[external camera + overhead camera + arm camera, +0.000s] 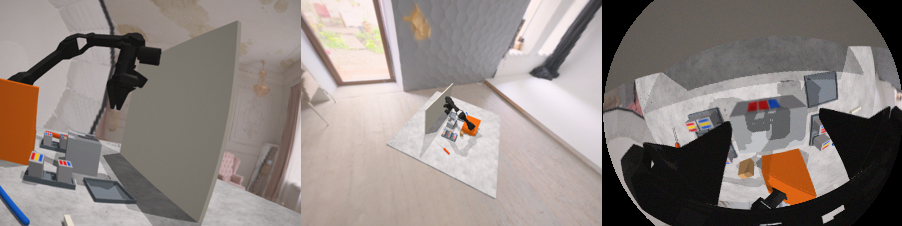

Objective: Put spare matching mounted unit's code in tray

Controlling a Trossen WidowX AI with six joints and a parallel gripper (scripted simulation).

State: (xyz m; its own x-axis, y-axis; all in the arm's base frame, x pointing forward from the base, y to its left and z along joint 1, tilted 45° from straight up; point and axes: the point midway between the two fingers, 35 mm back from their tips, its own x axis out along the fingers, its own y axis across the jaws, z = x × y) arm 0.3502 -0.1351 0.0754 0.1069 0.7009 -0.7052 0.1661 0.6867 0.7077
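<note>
The spare block lies 110 mm behind my gripper tip, 240 mm to the left of it and 160 mm below it. From my gripper tip the other things lie so: beige panel: 140 mm ahead, 20 mm to the right, 20 mm above; then grey mounted unit: 80 mm behind, 20 mm to the left, 150 mm below; then dark grey tray: 50 mm behind, 180 mm to the right, 200 mm below.
</note>
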